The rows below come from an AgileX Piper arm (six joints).
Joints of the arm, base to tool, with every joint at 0 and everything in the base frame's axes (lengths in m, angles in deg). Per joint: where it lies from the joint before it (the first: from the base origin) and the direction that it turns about. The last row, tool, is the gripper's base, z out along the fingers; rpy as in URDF.
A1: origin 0 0 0.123 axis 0 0 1
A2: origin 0 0 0 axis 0 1 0
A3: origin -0.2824 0 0.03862 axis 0 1 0
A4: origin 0.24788 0 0.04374 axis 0.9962 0 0.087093
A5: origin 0 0 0 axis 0 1 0
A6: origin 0.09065 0 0.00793 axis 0.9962 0 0.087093
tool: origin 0 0 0 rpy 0 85.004 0
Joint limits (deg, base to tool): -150..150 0..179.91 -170..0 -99.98..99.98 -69.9..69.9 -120..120
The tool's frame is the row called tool.
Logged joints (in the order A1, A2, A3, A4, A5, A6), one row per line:
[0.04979 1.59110 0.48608 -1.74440 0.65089 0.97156]
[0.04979 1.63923 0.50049 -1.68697 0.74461 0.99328]
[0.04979 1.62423 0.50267 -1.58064 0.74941 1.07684]
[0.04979 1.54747 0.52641 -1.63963 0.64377 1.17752]
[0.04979 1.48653 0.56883 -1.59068 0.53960 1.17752]
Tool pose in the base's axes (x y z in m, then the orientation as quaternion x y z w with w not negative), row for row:
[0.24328 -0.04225 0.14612 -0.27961 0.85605 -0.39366 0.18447]
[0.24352 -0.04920 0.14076 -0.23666 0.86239 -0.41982 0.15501]
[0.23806 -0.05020 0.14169 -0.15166 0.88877 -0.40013 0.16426]
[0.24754 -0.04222 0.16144 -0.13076 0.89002 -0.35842 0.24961]
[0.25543 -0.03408 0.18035 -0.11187 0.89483 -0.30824 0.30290]
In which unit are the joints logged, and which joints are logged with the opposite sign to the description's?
The joints are logged in radians. Opposite sign: A3.
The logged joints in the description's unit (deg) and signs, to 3 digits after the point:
[2.853 91.163 -27.850 -99.947 37.293 55.666]
[2.853 93.921 -28.676 -96.656 42.663 56.911]
[2.853 93.062 -28.801 -90.564 42.938 61.698]
[2.853 88.663 -30.161 -93.944 36.885 67.467]
[2.853 85.172 -32.592 -91.139 30.917 67.467]

